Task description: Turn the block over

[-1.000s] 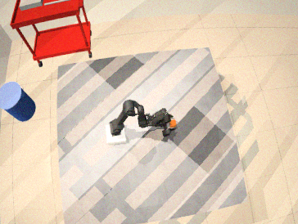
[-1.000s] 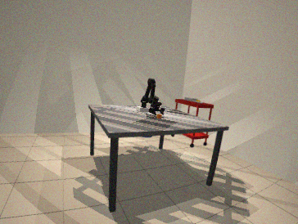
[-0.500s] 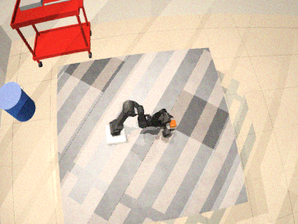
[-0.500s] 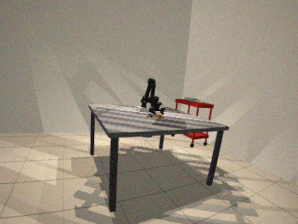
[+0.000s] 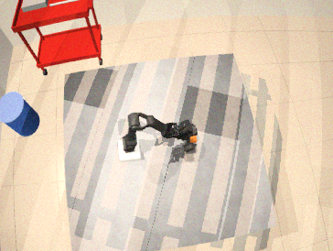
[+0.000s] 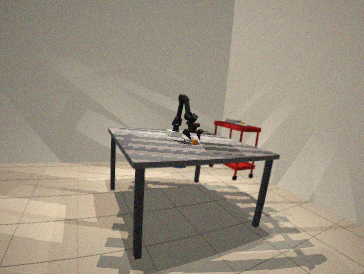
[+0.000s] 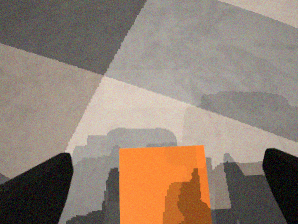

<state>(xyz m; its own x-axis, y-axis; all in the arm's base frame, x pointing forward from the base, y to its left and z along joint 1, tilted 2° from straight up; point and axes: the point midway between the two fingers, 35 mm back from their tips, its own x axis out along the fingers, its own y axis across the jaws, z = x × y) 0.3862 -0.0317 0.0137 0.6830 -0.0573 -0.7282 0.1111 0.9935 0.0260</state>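
My gripper tip is now 2 cm past the orange block and 2 cm above it.
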